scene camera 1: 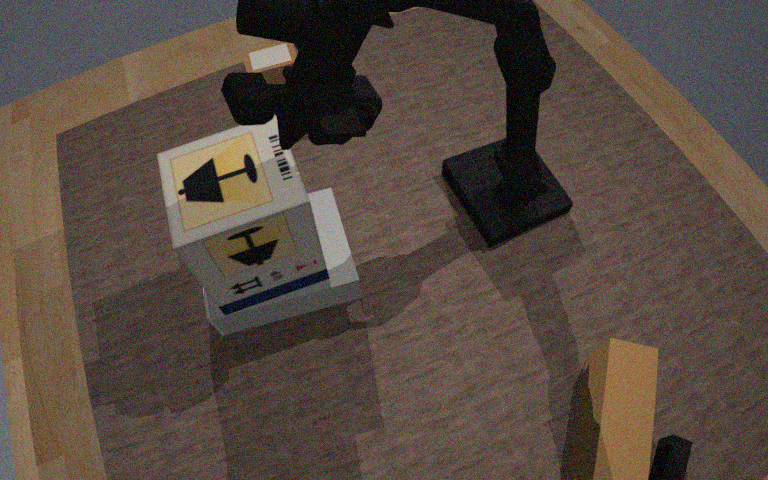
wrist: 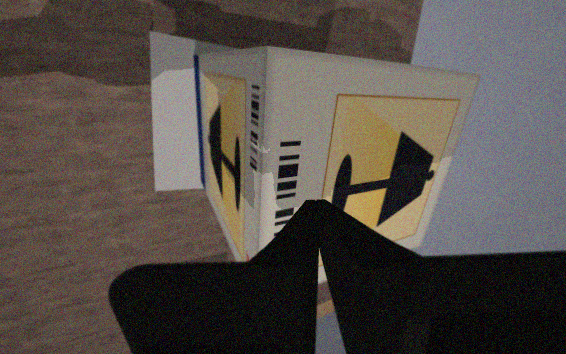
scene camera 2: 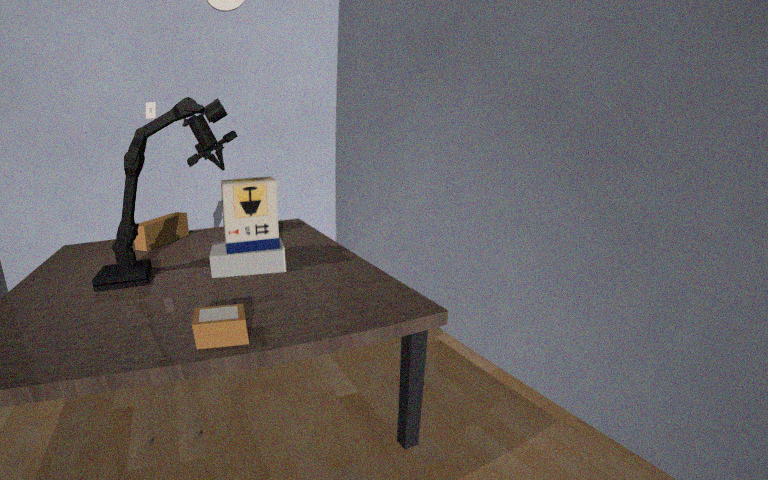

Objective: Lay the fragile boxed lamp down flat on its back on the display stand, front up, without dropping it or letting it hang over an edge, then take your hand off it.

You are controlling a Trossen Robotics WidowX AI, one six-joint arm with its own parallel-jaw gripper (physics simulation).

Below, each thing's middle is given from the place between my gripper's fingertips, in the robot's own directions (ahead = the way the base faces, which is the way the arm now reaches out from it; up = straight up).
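There is the boxed lamp [scene camera 1: 240,219], and my hand is 80 mm short of it, 10 mm to the left of it and 150 mm above it. Going by their middles, the boxed lamp is the nearest to my hand of the things named here. The display stand [scene camera 1: 343,285] is 20 mm to the right of my hand, 60 mm ahead of it and 290 mm below it.
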